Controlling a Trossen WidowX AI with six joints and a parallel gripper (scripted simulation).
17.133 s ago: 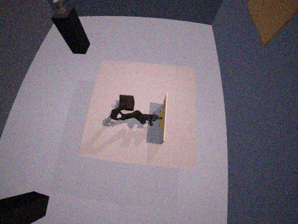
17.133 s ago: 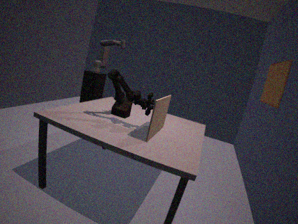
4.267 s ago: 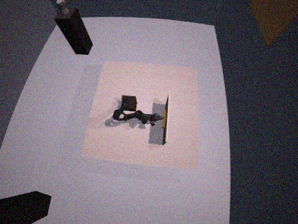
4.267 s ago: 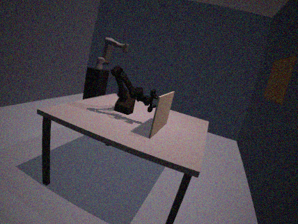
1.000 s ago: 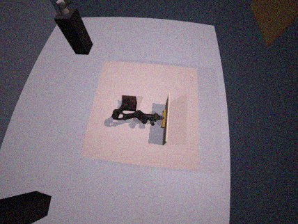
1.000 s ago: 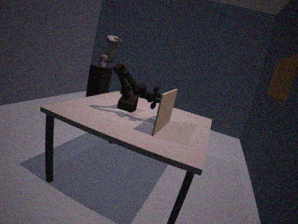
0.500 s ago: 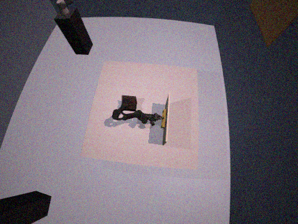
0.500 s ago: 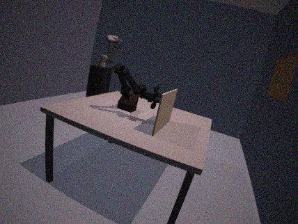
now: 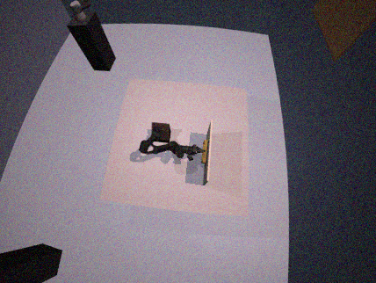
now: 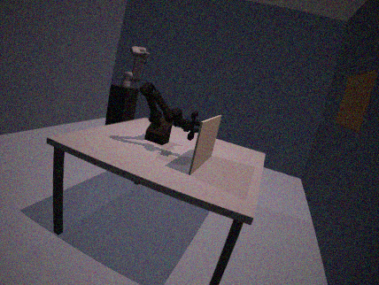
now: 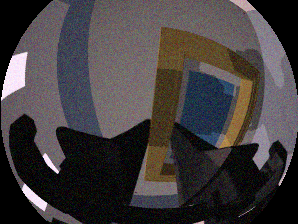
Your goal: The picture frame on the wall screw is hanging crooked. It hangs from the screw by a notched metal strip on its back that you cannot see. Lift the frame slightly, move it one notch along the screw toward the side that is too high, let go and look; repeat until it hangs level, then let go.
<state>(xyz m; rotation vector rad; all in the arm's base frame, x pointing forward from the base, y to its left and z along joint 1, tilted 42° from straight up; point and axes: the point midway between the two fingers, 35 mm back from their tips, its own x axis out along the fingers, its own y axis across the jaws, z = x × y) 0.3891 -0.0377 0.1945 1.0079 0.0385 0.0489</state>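
The picture frame is 10 mm ahead of my gripper tip, 10 mm to the left of it and 50 mm below it. Also, from my gripper tip: upright wall panel: 20 mm ahead, 70 mm below.
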